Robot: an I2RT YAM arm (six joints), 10 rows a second.
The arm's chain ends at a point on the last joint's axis. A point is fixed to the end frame.
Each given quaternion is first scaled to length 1.
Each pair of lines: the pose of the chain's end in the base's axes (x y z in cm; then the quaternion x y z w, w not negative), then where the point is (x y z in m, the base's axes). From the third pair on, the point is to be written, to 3 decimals.
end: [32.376 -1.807 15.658 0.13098 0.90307 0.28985 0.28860]
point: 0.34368 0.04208 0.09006
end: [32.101 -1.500 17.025 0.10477 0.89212 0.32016 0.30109]
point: 0.34090 0.04900 0.10741
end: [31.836 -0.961 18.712 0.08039 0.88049 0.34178 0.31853]
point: 0.339 0.057 0.127
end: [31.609 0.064 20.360 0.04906 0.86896 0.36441 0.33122]
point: 0.336 0.070 0.147
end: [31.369 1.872 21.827 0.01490 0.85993 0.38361 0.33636]
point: 0.331 0.090 0.163
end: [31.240 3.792 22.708 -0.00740 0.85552 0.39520 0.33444]
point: 0.327 0.111 0.173
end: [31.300 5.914 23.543 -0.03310 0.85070 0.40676 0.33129]
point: 0.325 0.133 0.182
